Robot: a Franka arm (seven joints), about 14 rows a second.
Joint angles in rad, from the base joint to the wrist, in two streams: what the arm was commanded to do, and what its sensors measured. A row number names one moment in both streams.
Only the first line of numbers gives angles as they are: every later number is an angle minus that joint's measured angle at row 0.
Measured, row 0:
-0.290, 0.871, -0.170, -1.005, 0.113, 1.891, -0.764
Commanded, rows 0 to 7:
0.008, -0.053, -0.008, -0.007, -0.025, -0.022, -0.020
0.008, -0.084, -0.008, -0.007, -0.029, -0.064, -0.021
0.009, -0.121, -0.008, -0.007, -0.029, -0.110, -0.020
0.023, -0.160, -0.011, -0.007, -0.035, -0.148, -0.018
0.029, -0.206, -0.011, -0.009, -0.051, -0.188, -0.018
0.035, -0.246, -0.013, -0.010, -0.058, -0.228, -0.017
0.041, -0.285, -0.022, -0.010, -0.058, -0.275, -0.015
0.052, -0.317, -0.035, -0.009, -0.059, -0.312, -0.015
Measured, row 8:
0.026, -0.219, -0.008, 0.027, -0.042, -0.245, -0.001
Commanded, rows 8 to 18:
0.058, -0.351, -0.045, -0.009, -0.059, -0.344, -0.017
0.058, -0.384, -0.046, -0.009, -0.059, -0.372, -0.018
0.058, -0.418, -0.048, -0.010, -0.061, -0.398, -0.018
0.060, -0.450, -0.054, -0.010, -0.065, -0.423, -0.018
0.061, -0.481, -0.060, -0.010, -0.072, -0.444, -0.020
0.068, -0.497, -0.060, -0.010, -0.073, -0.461, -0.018
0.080, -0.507, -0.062, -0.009, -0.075, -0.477, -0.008
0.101, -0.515, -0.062, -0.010, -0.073, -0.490, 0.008
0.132, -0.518, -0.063, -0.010, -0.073, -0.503, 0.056
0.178, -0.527, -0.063, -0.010, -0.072, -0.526, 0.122
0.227, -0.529, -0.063, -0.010, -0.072, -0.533, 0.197
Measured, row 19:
0.125, -0.497, -0.048, 0.022, -0.052, -0.520, 0.077
